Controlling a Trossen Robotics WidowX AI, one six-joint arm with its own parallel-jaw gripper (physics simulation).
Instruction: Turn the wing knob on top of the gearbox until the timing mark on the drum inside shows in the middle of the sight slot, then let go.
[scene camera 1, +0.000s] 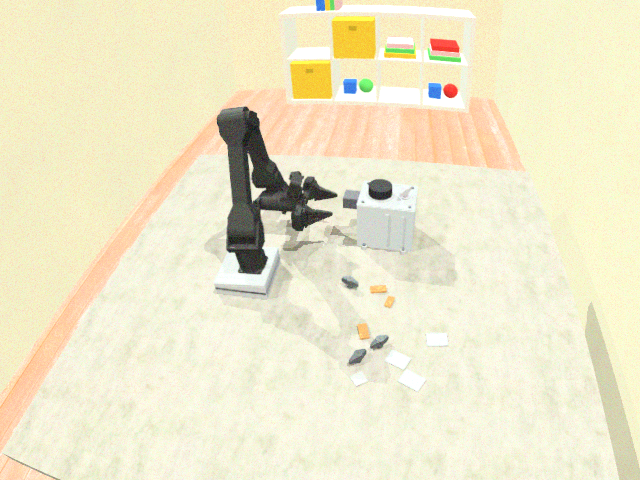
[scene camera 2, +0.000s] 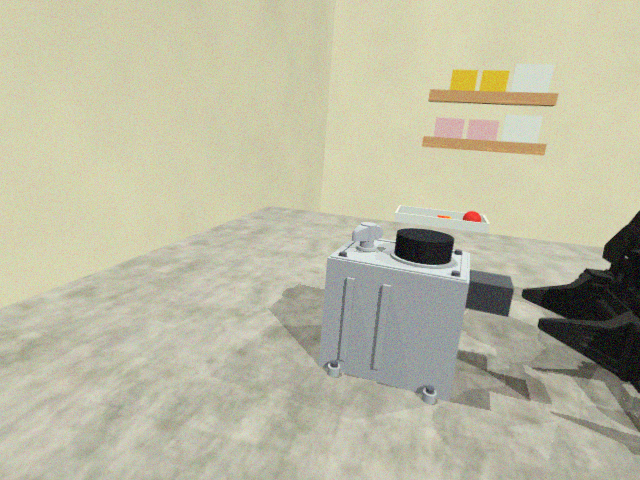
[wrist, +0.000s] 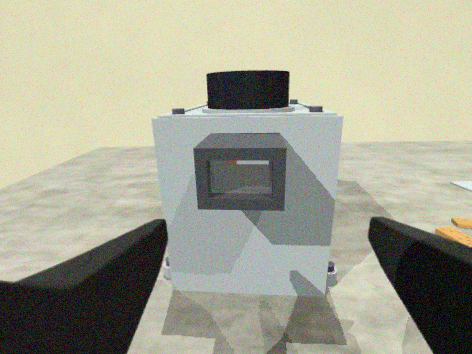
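Pixels of known places: gripper, fingertip midpoint: (scene camera 1: 335, 204) (scene camera 2: 529, 306) (wrist: 267, 228); arm's base, origin of the base link: (scene camera 1: 253, 264).
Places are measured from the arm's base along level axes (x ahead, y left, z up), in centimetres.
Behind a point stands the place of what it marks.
Observation:
The pale grey gearbox (scene camera 1: 385, 227) {x 31.2, y 16.4, z 3.0 cm} (scene camera 2: 403, 330) {x 29.5, y 28.9, z 2.2 cm} (wrist: 200, 240) {x 23.7, y 26.4, z -0.1 cm} stands upright. Its small grey wing knob (scene camera 1: 406, 193) {x 36.0, y 21.9, z 10.5 cm} (scene camera 2: 367, 233) {x 35.5, y 23.7, z 11.0 cm} is on top, beside the wide black round cap (scene camera 1: 380, 189) {x 29.2, y 20.9, z 11.6 cm} (scene camera 2: 424, 246) {x 28.7, y 26.1, z 11.1 cm} (wrist: 248, 90) {x 25.7, y 22.8, z 10.4 cm}, and does not show in the wrist view. A dark hood (scene camera 1: 351, 199) {x 21.5, y 21.0, z 7.6 cm} (scene camera 2: 489, 293) {x 21.4, y 25.3, z 6.8 cm} (wrist: 241, 141) {x 20.8, y 23.1, z 7.8 cm} surrounds the sight slot. Through the slot, an orange-red patch (wrist: 231, 162) shows at the upper edge, left of centre, with a white strip (wrist: 253, 162) to its right. My gripper (scene camera 1: 334, 204) {x 16.8, y 21.9, z 4.9 cm} (scene camera 2: 531, 307) {x 16.8, y 21.9, z 4.9 cm} (wrist: 267, 228) {x 16.8, y 21.9, z 4.9 cm} is open and empty, in front of the hood and below the knob's height.
Dark grey stones (scene camera 1: 349, 282) {x 24.4, y 0.6, z -2.5 cm}, orange blocks (scene camera 1: 378, 288) {x 31.6, y 1.2, z -4.1 cm} (wrist: 453, 235) {x 31.6, y 1.8, z -4.2 cm} and white flat squares (scene camera 1: 436, 339) {x 46.9, y -12.4, z -4.5 cm} lie on the mat (scene camera 1: 180, 382) {x -6.5, y -35.0, z -4.8 cm} towards scene camera 1. Small bolt feet (scene camera 2: 429, 395) {x 25.9, y 30.3, z -3.8 cm} stick out at the gearbox's base. A white shelf unit (scene camera 1: 377, 12) stands far behind.

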